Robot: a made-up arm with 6 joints.
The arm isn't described. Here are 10 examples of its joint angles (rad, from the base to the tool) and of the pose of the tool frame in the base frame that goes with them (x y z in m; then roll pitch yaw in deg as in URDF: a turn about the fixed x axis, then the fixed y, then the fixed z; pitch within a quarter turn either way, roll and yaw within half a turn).
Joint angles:
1: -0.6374 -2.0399 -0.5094 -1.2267 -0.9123 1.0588
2: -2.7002 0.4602 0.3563 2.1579 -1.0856 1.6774
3: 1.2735 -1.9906 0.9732 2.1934 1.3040 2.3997
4: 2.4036 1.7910 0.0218 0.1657 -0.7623 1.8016
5: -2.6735 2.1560 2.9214 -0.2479 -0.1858 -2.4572
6: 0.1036 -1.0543 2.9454 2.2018 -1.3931 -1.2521
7: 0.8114 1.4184 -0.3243 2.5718 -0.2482 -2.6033
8: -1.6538 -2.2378 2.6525 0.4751 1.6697 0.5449
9: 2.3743 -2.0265 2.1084 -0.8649 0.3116 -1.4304
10: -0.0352 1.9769 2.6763 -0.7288 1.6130 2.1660
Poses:
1: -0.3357 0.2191 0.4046 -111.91 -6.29 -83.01
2: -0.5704 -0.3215 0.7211 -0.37 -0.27 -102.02
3: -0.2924 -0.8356 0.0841 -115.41 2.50 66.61
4: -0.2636 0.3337 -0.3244 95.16 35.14 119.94
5: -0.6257 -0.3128 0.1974 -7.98 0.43 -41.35
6: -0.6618 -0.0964 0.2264 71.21 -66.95 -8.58
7: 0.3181 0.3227 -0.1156 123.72 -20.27 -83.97
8: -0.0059 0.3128 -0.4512 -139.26 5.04 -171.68
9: 0.5765 -0.5224 -0.3192 140.74 -6.83 -123.47
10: 0.7600 -0.1142 0.2079 -117.89 54.61 161.00
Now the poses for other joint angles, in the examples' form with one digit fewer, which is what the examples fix.
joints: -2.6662 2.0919 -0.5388 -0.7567 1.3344 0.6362
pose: -0.099 0.017 -0.235 148.5 -50.4 81.4
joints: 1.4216 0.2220 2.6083 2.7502 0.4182 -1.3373
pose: -0.023 -0.185 1.032 -37.5 25.7 -46.8
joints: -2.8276 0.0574 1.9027 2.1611 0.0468 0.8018
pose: 0.147 -0.016 1.147 -72.1 27.5 -28.2
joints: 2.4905 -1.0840 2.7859 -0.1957 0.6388 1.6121
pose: 0.668 -0.409 0.229 103.4 -11.1 102.7
